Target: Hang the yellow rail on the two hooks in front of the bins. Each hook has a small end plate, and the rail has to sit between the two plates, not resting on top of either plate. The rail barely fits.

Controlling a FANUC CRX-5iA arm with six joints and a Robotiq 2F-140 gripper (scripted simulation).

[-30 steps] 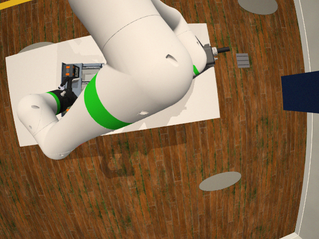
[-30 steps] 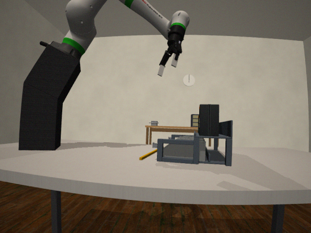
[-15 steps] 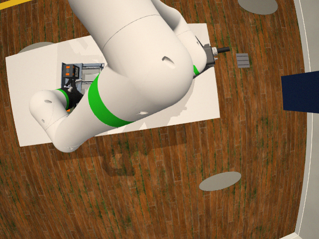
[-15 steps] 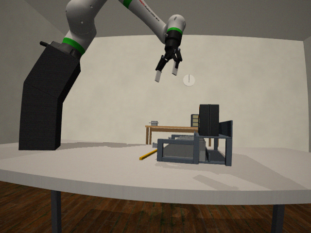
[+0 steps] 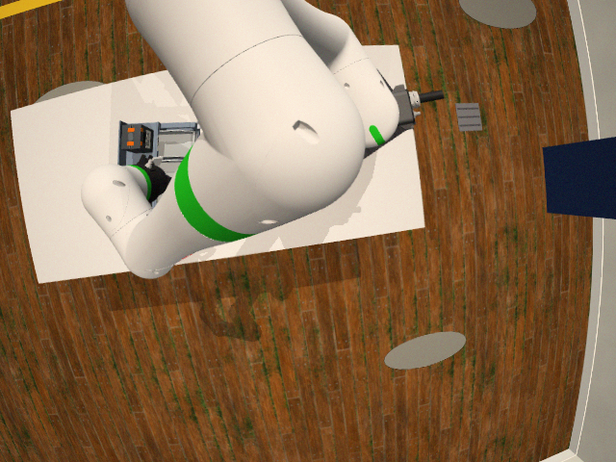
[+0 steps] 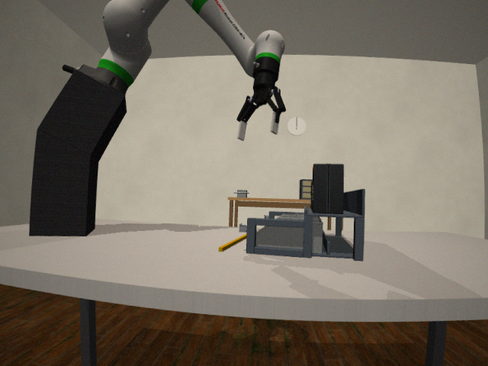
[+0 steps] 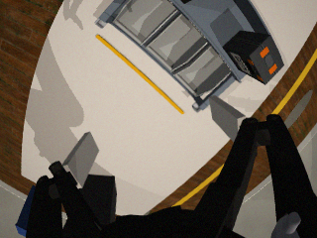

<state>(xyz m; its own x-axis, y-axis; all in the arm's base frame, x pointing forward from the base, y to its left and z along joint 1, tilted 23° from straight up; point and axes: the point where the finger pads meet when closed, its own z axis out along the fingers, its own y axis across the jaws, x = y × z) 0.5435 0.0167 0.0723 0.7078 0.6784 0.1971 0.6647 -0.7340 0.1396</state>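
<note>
Right now the yellow rail is 34 cm below my hand, 4 cm behind it and 2 cm to the right of it. Also, from my hand: black box (19 cm below, 18 cm to the right, 18 cm ahead).
</note>
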